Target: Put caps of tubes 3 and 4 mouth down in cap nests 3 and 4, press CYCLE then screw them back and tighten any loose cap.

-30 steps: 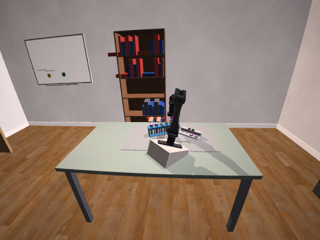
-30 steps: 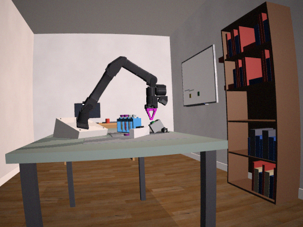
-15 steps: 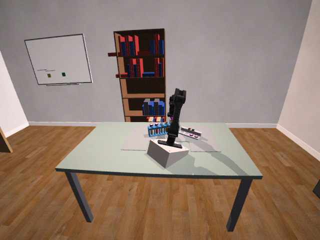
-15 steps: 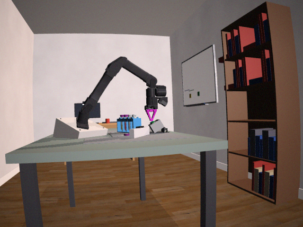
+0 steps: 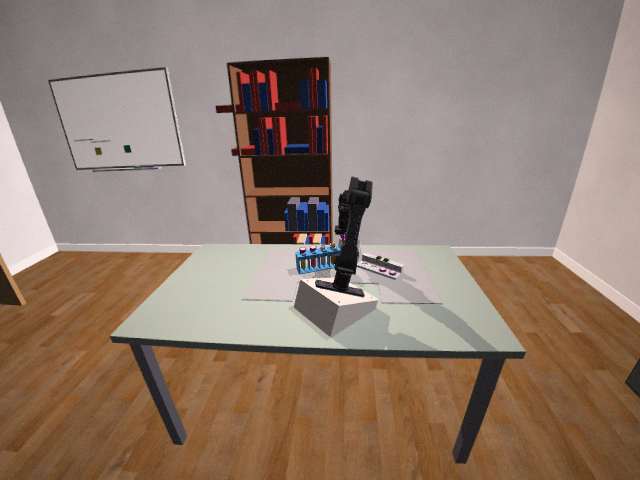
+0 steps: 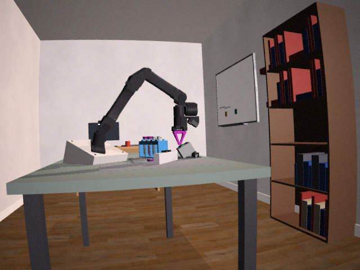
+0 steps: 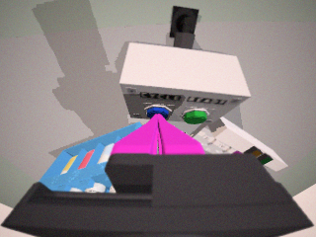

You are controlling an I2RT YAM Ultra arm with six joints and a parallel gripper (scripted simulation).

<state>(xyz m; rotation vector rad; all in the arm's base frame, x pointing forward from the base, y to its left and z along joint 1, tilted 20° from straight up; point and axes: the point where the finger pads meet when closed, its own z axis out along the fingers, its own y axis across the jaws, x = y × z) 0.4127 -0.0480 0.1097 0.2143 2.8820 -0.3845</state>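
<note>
Right now the blue cycle key is 10 mm below my hand. The rest, counted from my hand: purple cap 220 mm behind, 200 mm to the right, 60 mm below; then grey key desk 10 mm ahead, 20 mm to the right, 20 mm below; then green ready key 10 mm behind, 40 mm to the right, 10 mm below.
</note>
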